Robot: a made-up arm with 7 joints. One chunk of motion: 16 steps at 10 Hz.
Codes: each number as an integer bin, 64 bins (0 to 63) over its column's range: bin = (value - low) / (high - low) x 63, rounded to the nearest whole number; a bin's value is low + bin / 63 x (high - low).
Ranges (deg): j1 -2..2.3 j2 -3.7..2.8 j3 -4.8..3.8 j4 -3.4..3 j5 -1.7..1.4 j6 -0.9..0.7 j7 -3..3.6
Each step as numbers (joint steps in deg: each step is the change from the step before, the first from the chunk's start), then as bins.
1 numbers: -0.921 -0.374 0.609 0.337 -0.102 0.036 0.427
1 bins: 16 32 40 37 32 37 33
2 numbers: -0.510 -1.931 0.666 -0.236 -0.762 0.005 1.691
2 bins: 22 17 40 31 19 36 45
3 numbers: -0.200 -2.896 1.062 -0.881 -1.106 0.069 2.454
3 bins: 26 8 43 25 12 38 52
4 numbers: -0.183 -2.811 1.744 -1.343 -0.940 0.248 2.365
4 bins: 27 9 48 20 15 45 51
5 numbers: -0.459 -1.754 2.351 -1.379 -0.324 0.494 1.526
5 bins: 23 19 52 20 28 55 43
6 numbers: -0.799 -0.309 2.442 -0.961 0.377 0.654 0.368
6 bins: 18 33 53 24 42 61 32
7 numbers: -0.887 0.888 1.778 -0.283 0.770 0.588 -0.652
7 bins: 16 44 48 31 50 59 22
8 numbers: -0.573 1.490 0.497 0.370 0.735 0.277 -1.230
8 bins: 21 50 39 37 49 46 17
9 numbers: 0.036 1.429 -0.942 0.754 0.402 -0.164 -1.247
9 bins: 30 50 28 41 43 29 17
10 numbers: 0.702 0.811 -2.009 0.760 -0.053 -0.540 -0.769
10 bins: 40 44 20 41 33 14 21
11 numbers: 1.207 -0.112 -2.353 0.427 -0.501 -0.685 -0.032
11 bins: 47 35 18 38 24 8 28
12 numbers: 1.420 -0.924 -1.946 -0.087 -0.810 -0.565 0.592
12 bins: 50 27 21 33 18 13 34
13 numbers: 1.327 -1.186 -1.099 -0.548 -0.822 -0.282 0.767
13 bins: 49 24 27 28 18 24 36
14 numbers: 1.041 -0.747 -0.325 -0.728 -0.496 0.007 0.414
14 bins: 45 29 33 26 24 36 33
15 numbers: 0.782 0.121 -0.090 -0.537 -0.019 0.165 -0.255
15 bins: 41 37 35 28 34 42 26
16 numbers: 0.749 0.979 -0.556 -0.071 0.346 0.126 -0.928
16 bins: 40 45 31 33 42 40 20
